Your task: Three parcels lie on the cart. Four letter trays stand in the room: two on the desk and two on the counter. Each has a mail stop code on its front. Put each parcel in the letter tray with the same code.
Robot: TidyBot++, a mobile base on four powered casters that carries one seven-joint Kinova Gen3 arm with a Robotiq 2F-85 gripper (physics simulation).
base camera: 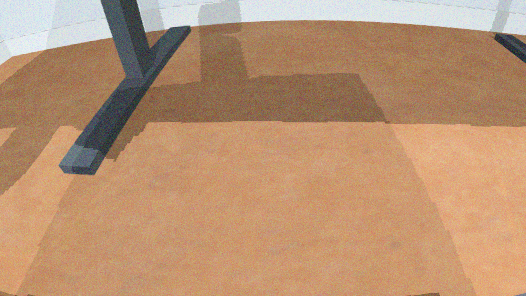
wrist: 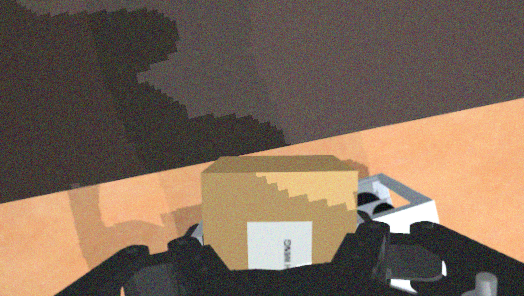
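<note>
A tan box-shaped parcel is held at the bottom middle of the wrist view. Its white label carries small sideways print that seems to end in "WING"; the lower part of the label is hidden, and no full code can be read. My gripper is shut on this parcel, with one black finger at each side of it. A dark flat top fills the upper part of the wrist view, beyond the parcel; I cannot tell whether it is the desk or the counter. The letter trays, the cart and the other parcels do not show.
In the base view, a dark post stands on a long foot at the left, and the end of another dark foot shows at the right. A pale wall runs behind. A white, grey-edged structure with black round parts is right of the parcel.
</note>
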